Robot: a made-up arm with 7 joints.
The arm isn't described. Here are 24 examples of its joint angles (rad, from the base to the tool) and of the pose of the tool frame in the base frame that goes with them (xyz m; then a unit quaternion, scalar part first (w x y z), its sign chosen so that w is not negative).
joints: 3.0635 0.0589 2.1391 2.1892 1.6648 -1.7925 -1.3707
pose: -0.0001 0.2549 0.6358 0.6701 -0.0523 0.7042 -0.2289
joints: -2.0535 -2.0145 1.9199 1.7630 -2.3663 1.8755 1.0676
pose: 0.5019 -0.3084 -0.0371 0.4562 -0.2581 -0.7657 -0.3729
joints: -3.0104 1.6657 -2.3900 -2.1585 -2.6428 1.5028 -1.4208
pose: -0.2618 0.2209 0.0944 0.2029 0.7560 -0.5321 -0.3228
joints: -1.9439 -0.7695 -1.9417 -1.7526 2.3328 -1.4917 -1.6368
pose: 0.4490 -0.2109 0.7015 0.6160 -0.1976 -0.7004 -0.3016
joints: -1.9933 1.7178 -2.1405 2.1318 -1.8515 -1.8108 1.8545
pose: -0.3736 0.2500 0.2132 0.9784 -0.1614 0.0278 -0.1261
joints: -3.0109 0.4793 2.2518 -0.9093 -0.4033 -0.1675 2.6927
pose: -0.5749 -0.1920 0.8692 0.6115 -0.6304 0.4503 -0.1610
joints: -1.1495 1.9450 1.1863 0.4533 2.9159 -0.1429 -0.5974
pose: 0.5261 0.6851 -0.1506 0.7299 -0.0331 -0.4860 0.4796
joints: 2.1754 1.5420 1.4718 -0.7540 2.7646 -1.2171 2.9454
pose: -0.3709 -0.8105 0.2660 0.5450 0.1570 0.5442 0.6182
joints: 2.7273 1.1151 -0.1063 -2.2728 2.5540 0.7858 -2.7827
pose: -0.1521 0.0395 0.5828 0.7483 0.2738 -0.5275 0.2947
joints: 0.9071 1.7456 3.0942 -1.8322 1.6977 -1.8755 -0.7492
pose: 0.2018 -0.4064 -0.1076 0.6148 -0.4375 0.6299 0.1840
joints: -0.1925 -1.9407 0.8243 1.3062 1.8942 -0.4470 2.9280
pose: -0.6454 -0.4158 0.2873 0.0342 -0.6538 -0.6935 -0.3006
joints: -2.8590 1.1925 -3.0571 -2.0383 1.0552 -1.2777 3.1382
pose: -0.3837 0.2310 0.1269 0.7129 0.2178 -0.6020 0.2863
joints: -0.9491 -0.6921 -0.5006 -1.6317 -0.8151 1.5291 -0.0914
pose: -0.2807 -0.5761 0.5244 0.2058 0.6418 0.4644 0.5745
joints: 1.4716 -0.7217 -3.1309 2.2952 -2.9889 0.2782 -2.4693
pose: -0.0450 0.4481 0.2589 0.9286 0.1742 0.0967 -0.3132
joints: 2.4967 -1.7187 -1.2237 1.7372 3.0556 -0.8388 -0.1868
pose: 0.5387 -0.0040 0.3165 0.5648 -0.7879 -0.0412 -0.2419
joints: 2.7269 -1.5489 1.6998 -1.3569 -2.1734 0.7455 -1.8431
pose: 0.6950 -0.0962 0.3597 0.1994 -0.5126 0.7505 0.3663
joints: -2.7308 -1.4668 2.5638 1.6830 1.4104 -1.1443 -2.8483
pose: 0.6228 0.0325 0.0553 0.5232 0.3150 -0.6870 0.3939
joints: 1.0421 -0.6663 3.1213 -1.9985 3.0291 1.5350 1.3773
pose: 0.0078 0.0224 0.6535 0.1793 0.0956 -0.1093 -0.9730
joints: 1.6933 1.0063 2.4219 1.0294 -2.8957 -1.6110 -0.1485
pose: -0.2365 -0.3580 0.8055 0.3767 0.3685 -0.5933 0.6086
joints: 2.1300 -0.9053 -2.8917 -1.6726 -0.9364 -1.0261 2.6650
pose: 0.0613 0.1236 0.8271 0.6425 -0.7469 0.1181 0.1238
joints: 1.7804 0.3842 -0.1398 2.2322 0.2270 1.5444 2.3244
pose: -0.0842 -0.2636 0.4407 0.3540 0.1266 0.4706 -0.7982
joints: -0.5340 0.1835 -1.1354 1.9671 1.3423 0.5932 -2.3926
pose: 0.1036 0.3934 0.5923 0.0858 0.2586 0.3818 -0.8832
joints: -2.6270 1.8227 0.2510 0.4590 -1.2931 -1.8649 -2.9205
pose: -0.6023 0.5133 -0.0181 0.4407 0.6891 -0.5694 0.0816
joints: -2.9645 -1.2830 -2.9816 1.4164 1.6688 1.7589 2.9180
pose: 0.6245 -0.2676 0.1738 0.5348 -0.7000 0.4341 0.1884
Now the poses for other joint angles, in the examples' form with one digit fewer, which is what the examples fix.
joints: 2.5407 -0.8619 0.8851 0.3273 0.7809 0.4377 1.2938
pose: 0.454 0.517 0.908 0.375 0.774 0.447 -0.246
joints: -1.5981 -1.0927 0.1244 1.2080 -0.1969 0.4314 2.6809
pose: 0.079 -0.403 0.904 0.246 0.866 -0.422 0.104
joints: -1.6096 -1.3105 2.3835 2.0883 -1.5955 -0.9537 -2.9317
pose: 0.176 -0.431 0.048 0.291 -0.116 0.061 -0.948
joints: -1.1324 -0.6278 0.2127 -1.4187 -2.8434 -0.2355 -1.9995
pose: -0.347 -0.617 0.534 0.753 -0.592 0.165 -0.233
